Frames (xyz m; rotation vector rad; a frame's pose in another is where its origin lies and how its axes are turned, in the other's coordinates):
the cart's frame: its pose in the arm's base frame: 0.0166 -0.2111 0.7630 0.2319 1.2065 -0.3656
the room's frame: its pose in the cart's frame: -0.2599 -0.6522 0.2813 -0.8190 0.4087 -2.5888
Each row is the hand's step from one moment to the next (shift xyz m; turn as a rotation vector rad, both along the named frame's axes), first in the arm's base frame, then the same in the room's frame.
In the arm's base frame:
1: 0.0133 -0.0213 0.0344 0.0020 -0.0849 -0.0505
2: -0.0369 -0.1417 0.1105 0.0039 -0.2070 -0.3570
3: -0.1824 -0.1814 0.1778 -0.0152 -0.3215 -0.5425
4: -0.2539 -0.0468 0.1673 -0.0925 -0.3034 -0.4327
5: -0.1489 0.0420 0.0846 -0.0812 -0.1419 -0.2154
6: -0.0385 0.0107 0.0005 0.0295 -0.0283 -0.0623
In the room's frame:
1: 0.0405 -0.0058 0.0118 -0.0041 0.0781 0.0604
2: 0.1642 0.0809 0.0121 -0.2159 0.2792 0.2140
3: 0.2409 0.1703 -0.1036 -0.3249 0.4417 0.3118
4: 0.1671 0.1212 -0.2281 -0.2376 0.4335 0.2085
5: 0.0532 0.0269 -0.1660 -0.1229 0.2302 0.0708
6: -0.0050 0.0151 -0.0367 -0.0411 0.0260 0.0564

